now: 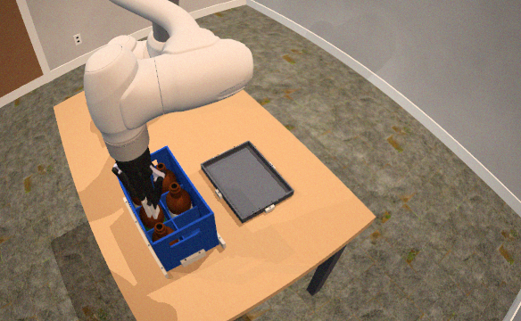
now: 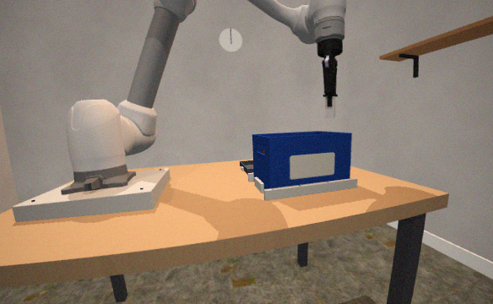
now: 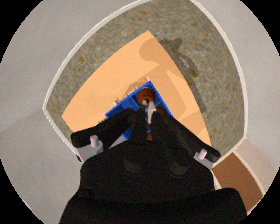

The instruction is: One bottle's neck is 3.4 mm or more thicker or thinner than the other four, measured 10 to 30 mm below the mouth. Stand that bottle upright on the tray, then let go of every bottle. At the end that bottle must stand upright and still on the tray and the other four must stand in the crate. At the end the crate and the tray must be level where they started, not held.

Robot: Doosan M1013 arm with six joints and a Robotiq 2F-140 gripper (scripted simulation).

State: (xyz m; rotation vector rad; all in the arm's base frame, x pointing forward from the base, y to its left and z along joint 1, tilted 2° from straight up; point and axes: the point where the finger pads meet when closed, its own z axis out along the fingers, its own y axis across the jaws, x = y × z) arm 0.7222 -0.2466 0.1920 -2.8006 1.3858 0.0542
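Right now the bottle is 170 mm below my hand, 90 mm behind it and 10 mm to the left of it. The rest, counted from my hand: blue crate 170 mm below, 80 mm behind, 60 mm to the left; dark tray 340 mm to the left, 250 mm below, 60 mm behind.
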